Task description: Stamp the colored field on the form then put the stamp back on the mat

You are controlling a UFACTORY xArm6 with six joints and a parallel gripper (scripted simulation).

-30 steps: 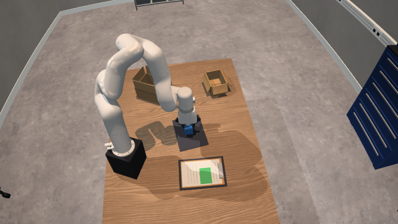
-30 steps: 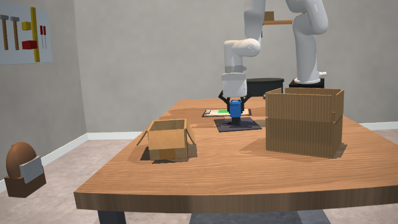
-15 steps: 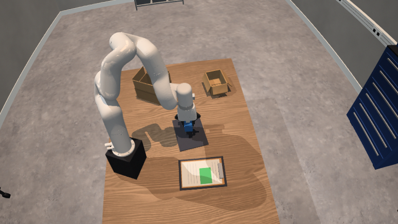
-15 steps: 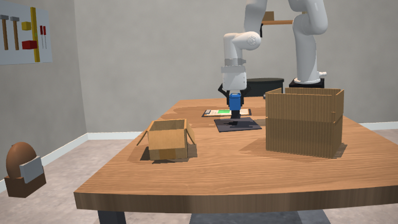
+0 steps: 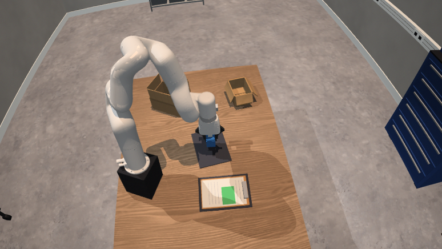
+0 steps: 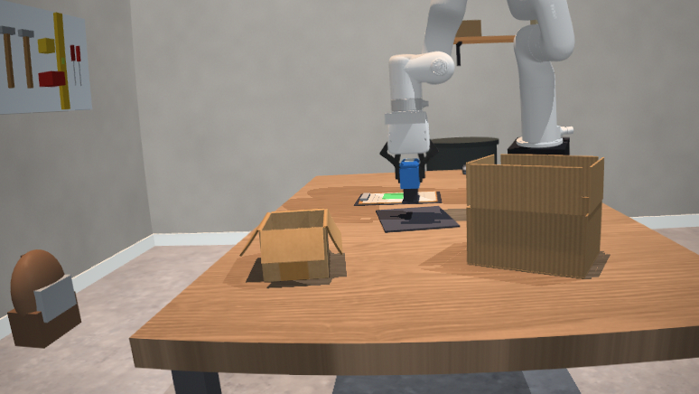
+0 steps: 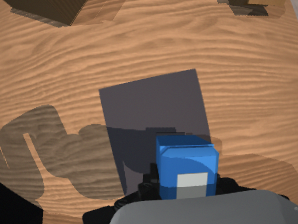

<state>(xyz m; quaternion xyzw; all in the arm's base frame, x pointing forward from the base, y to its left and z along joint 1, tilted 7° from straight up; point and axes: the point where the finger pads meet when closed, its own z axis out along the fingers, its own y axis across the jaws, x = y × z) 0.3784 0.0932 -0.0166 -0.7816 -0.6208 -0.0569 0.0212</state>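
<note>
The clipboard is 10 mm ahead of my hand, 270 mm to the right of it and 100 mm below it. The rest, counted from my hand: blue stamp 20 mm below; dark mat 10 mm to the left, 110 mm below.
</note>
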